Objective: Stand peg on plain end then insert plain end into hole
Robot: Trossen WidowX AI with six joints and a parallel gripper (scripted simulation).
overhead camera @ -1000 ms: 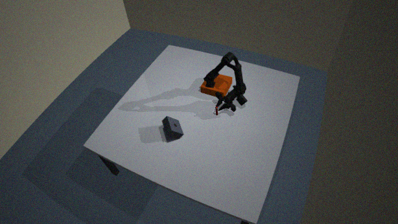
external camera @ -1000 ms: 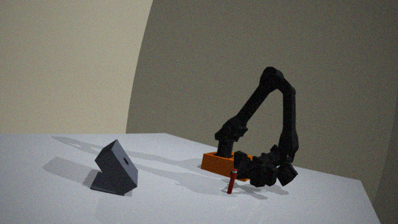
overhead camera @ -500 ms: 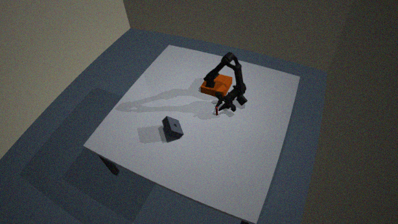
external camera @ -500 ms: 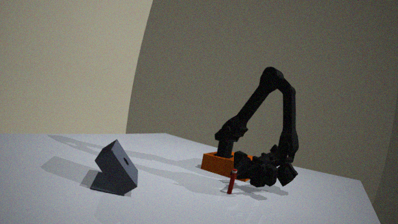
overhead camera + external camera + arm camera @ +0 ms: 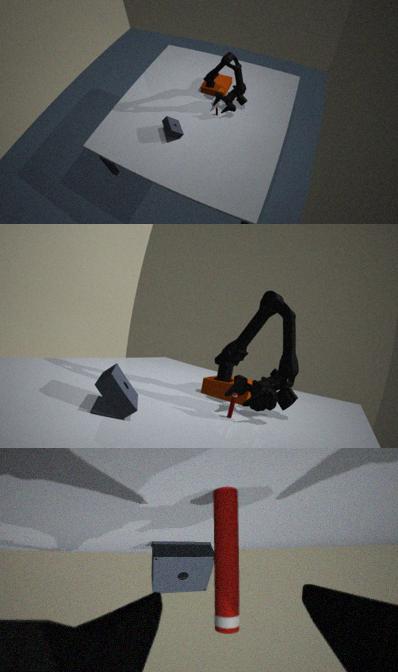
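My gripper tip is right at the red peg. Also, from my gripper tip: sloped panel 250 mm to the right, 220 mm ahead.
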